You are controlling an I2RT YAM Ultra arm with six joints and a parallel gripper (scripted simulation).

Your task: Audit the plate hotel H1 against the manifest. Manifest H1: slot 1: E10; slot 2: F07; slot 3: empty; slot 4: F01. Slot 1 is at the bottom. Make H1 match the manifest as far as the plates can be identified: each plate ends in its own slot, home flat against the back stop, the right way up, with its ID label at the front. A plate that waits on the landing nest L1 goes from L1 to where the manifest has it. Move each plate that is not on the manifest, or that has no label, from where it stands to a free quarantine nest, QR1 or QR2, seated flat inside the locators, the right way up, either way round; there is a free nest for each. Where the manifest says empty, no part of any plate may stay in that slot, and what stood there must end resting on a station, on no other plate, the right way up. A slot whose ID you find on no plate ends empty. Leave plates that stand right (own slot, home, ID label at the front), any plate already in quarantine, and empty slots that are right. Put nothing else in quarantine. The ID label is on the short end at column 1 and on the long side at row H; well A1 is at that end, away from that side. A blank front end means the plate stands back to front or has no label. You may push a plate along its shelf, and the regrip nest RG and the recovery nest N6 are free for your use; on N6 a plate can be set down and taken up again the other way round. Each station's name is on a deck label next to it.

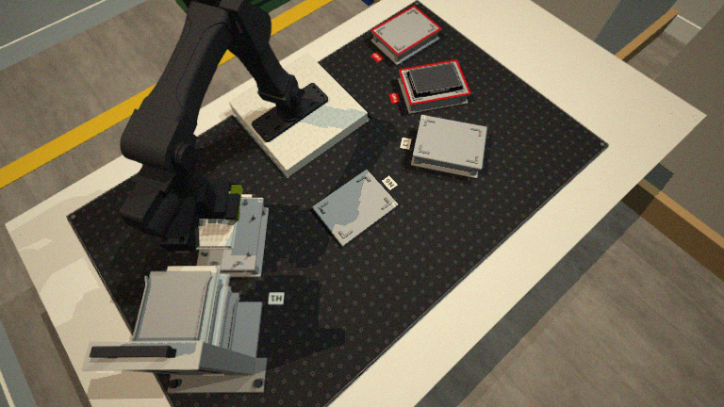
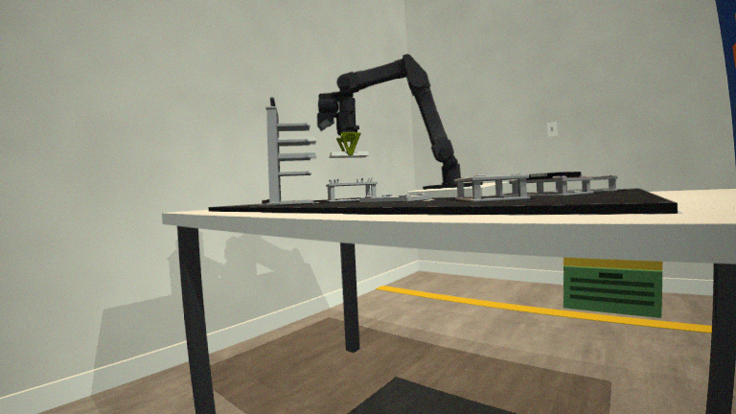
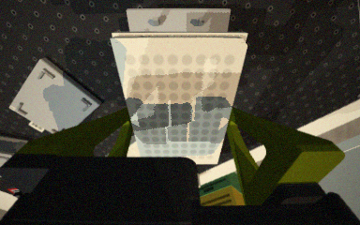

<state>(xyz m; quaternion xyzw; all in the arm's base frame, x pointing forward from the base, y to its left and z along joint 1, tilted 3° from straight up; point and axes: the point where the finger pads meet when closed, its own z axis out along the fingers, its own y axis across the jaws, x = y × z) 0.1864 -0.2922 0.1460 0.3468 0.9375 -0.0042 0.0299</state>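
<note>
Now: hand 110 mm above the regrip nest. Also, from my hand: H1 deck label (160 mm ahead, 10 mm to the right, 160 mm below); then white well plate (right at my hand); then plate hotel H1 (190 mm ahead, 170 mm to the right, 10 mm below).
</note>
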